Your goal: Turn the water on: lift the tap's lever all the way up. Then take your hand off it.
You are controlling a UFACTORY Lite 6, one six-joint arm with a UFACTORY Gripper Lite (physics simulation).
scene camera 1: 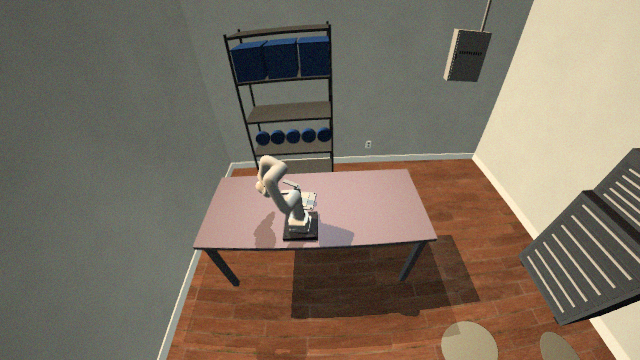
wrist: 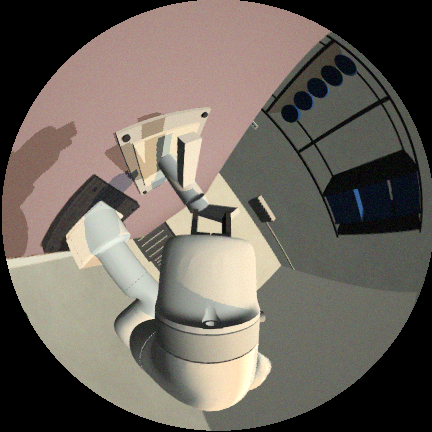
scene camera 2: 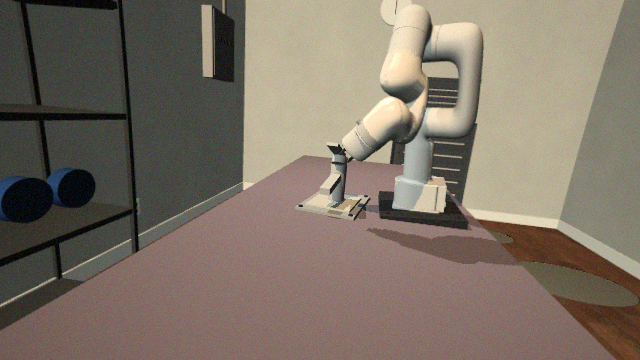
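Pixels of known places: hand, its tool point: [wrist: 210, 224] [scene camera 2: 347, 154]; arm's base, origin of its link: [scene camera 1: 300, 223] [wrist: 96, 223] [scene camera 2: 414, 203].
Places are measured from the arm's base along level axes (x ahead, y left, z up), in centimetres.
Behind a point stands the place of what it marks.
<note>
The tap's grey upright body [scene camera 2: 338, 180] {x 21.8, y 10.4, z 6.2 cm} [wrist: 172, 170] {x 22.1, y 8.1, z 3.2 cm} stands on a pale base plate [scene camera 2: 310, 204] [wrist: 192, 118] {x 28.4, y 15.8, z -1.4 cm}, with a square spout [scene camera 2: 330, 184] {x 22.8, y 15.7, z 6.0 cm} [wrist: 190, 157] {x 23.3, y 15.4, z 6.0 cm} jutting from its side. The lever [scene camera 2: 333, 146] {x 23.1, y 14.6, z 16.3 cm} [wrist: 223, 210] {x 23.6, y 13.2, z 15.7 cm} is at the top of the body and appears tilted upward; its exact angle is hard to tell. My gripper [wrist: 211, 215] {x 17.9, y 21.1, z 15.3 cm} is open, with its two dark fingers apart. In the wrist view the fingertips overlap the lever's near edge; whether they touch it cannot be told. In scene camera 2 the gripper is beside the tap's top, and its fingers are mostly hidden.
The arm's black base [scene camera 1: 301, 235] {x -10.1, y -2.2, z 0.7 cm} [scene camera 2: 422, 216] {x -2.2, y 10.1, z -0.5 cm} [wrist: 75, 210] {x 1.2, y 9.5, z -0.7 cm} stands beside the tap's plate on the pink table [scene camera 1: 370, 210] {x 16.6, y -47.3, z -2.3 cm} [scene camera 2: 280, 280] {x 20.6, y 52.3, z -2.2 cm}. A shelf rack [scene camera 1: 331, 95] with blue boxes [scene camera 1: 281, 59] and round blue things [scene camera 1: 293, 136] stands behind the table.
</note>
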